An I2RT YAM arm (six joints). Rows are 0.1 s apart.
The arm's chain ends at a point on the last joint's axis. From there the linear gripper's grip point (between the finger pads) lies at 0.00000 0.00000 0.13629 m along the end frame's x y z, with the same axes.
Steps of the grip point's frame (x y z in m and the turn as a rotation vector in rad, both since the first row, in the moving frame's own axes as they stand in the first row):
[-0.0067 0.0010 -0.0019 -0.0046 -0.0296 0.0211]
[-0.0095 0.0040 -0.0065 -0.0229 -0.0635 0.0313]
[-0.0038 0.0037 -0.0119 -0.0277 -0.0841 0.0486]
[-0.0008 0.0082 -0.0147 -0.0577 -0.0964 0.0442]
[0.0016 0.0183 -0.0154 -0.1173 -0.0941 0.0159]
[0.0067 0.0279 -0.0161 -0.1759 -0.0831 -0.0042]
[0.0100 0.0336 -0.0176 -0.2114 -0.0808 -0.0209]
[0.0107 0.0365 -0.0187 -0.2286 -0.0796 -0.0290]
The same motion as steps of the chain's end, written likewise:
[-0.0027 0.0004 -0.0018 -0.0046 -0.0296 0.0211]
[-0.0008 0.0010 -0.0062 -0.0229 -0.0635 0.0313]
[0.0077 0.0002 -0.0114 -0.0277 -0.0841 0.0486]
[0.0125 0.0006 -0.0138 -0.0577 -0.0964 0.0442]
[0.0145 0.0025 -0.0139 -0.1173 -0.0941 0.0159]
[0.0179 0.0041 -0.0135 -0.1759 -0.0831 -0.0042]
[0.0206 0.0049 -0.0141 -0.2114 -0.0808 -0.0209]
[0.0210 0.0055 -0.0147 -0.2286 -0.0796 -0.0290]

